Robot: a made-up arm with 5 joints.
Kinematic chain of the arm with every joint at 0, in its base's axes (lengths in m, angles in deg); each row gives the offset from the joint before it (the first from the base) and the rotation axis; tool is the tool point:
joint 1: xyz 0 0 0.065 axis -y
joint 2: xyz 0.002 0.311 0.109 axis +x
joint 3: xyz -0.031 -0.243 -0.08 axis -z
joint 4: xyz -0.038 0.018 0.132 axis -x
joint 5: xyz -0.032 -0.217 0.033 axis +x
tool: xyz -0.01 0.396 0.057
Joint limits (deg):
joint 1: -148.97..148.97
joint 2: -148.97..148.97
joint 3: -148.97..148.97
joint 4: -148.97..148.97
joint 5: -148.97..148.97
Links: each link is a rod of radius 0.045 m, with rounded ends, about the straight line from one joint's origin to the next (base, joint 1, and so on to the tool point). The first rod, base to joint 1, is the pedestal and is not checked.
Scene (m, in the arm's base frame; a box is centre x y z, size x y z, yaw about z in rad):
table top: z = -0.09
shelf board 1: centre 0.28 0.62 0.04 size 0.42 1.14 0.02 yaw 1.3
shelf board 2: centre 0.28 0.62 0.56 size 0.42 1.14 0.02 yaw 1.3
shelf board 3: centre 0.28 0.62 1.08 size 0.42 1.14 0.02 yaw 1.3
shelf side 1: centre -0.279 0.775 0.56 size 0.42 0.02 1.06 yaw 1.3
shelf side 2: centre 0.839 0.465 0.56 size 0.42 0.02 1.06 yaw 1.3
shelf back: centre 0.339 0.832 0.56 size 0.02 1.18 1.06 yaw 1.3
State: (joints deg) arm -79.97 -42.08 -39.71 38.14 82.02
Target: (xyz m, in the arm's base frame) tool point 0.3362 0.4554 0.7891
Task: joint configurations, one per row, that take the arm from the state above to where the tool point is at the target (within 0.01 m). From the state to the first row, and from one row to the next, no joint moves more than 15 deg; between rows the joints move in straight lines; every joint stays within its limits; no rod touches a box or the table.
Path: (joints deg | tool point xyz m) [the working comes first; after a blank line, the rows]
Joints at the target: -27.95 -44.16 -31.05 32.45 108.45
Straight joint move there: touches shelf board 2.

1: -81.09 -27.98 -41.34 35.78 73.71 | 0.5996 0.3734 0.3418
2: -82.21 -13.88 -42.98 33.41 65.40 | 0.5638 0.2459 0.3410
3: -83.32 0.22 -44.61 31.05 57.08 | 0.4973 0.1383 0.3370
4: -69.02 -5.92 -41.21 30.87 67.35 | 0.4965 0.1653 0.4449
5: -54.72 -12.06 -37.81 30.69 77.61 | 0.4624 0.1935 0.5630
6: -40.42 -18.20 -34.41 30.52 87.87 | 0.3904 0.2211 0.6817
7: -26.12 -24.34 -31.02 30.34 98.13 | 0.2783 0.2469 0.7891
8: -27.03 -34.25 -31.04 31.39 103.29 | 0.3111 0.3491 0.7972
9: -27.95 -44.16 -31.05 32.45 108.45 | 0.3362 0.4554 0.7891

